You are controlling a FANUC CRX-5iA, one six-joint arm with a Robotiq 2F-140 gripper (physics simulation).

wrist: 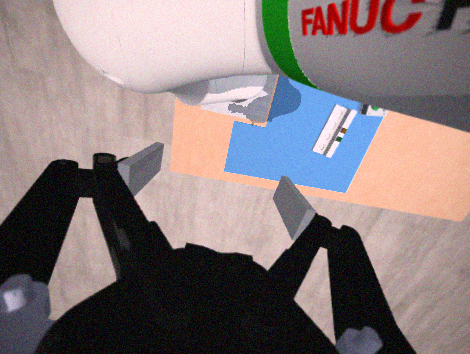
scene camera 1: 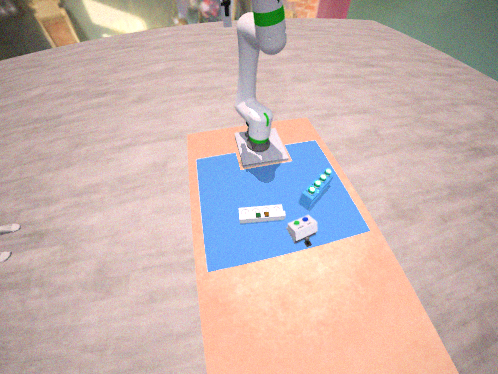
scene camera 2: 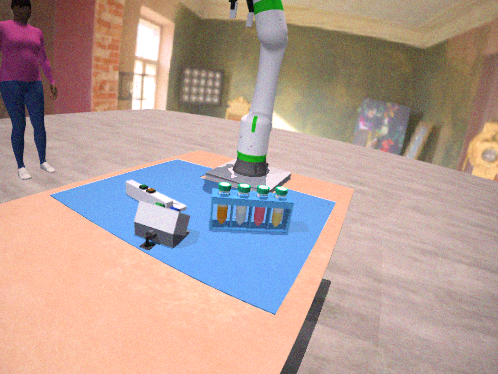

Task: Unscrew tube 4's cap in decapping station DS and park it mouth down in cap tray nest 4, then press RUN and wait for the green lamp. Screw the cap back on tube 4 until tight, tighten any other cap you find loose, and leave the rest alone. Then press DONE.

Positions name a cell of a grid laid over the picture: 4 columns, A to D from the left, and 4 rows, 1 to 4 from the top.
Scene:
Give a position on a blue mat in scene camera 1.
At B3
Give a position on a blue mat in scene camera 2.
C3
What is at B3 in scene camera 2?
A button box.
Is my gripper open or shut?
Open.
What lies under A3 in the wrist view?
My gripper.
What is my gripper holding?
Nothing.

